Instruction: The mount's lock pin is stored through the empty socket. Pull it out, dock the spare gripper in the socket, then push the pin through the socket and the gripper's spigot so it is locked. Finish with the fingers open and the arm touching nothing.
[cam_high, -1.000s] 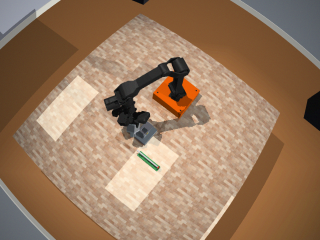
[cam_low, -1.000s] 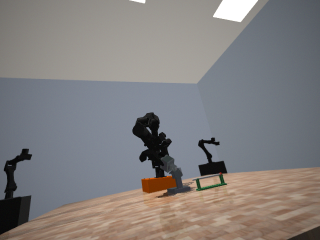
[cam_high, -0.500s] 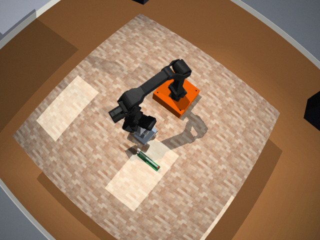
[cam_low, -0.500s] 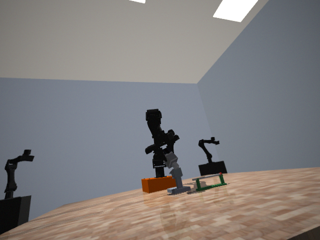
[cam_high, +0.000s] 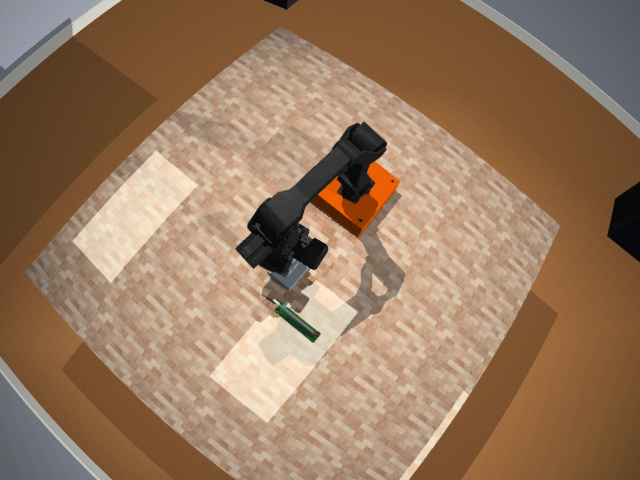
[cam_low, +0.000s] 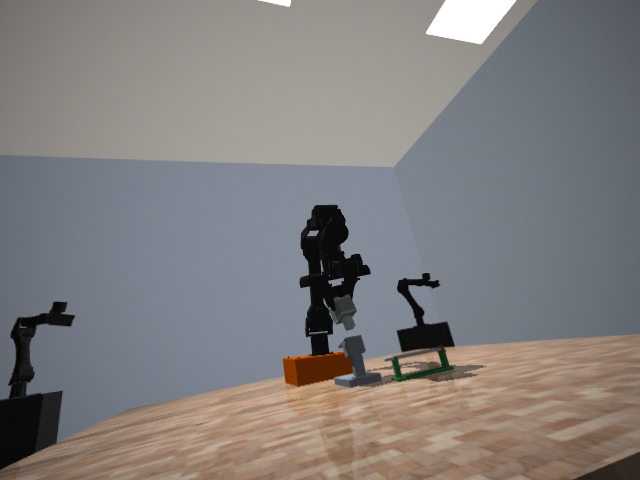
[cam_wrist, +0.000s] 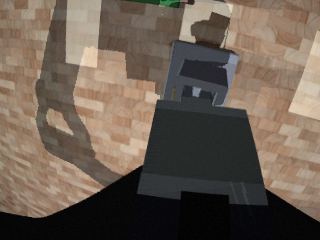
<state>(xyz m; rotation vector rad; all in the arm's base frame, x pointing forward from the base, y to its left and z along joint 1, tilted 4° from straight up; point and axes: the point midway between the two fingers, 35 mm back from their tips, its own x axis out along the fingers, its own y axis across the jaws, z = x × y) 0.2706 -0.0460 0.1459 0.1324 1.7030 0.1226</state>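
Now: the green rack 120 mm ahead of my gripper tip, 100 mm to the left of it and 150 mm below it. From my gripper tip the other things lie so: spare gripper right at my gripper tip; then grey mount 10 mm ahead, 10 mm to the left, 120 mm below.
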